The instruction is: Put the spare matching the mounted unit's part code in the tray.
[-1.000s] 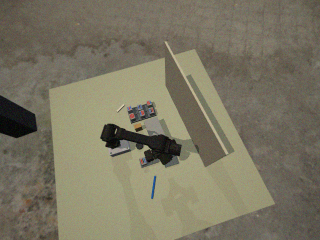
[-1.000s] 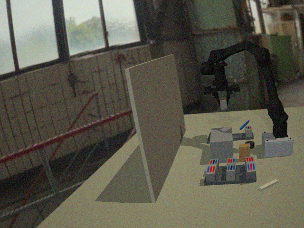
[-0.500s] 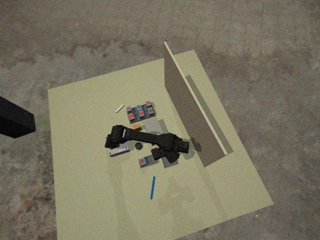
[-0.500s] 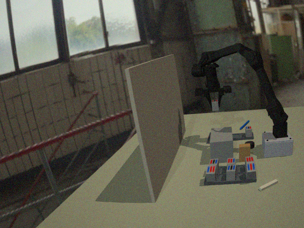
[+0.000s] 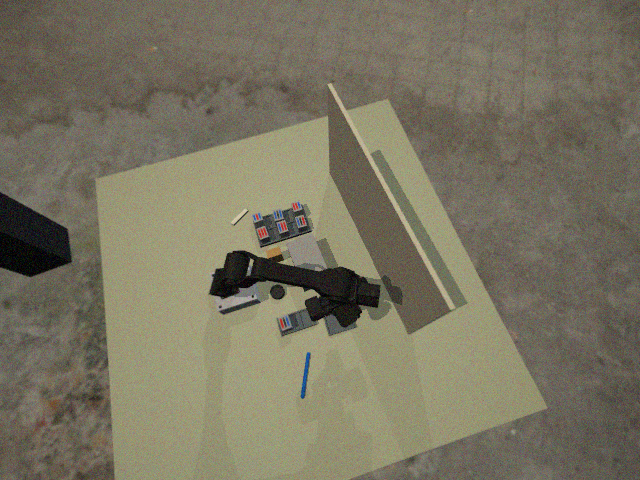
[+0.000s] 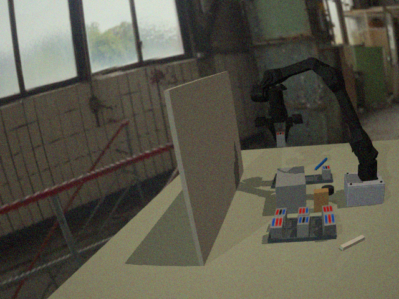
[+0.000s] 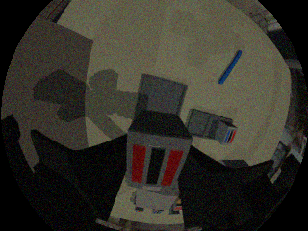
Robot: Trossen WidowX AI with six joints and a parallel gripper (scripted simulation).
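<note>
My gripper tip is 160 mm above the dark tray. From my gripper tip the other things lie so: striped block 180 mm behind, 30 mm to the left, 120 mm below; then grey spare 20 mm above; then grey mounted unit 30 mm behind, 210 mm to the left, 110 mm below.
</note>
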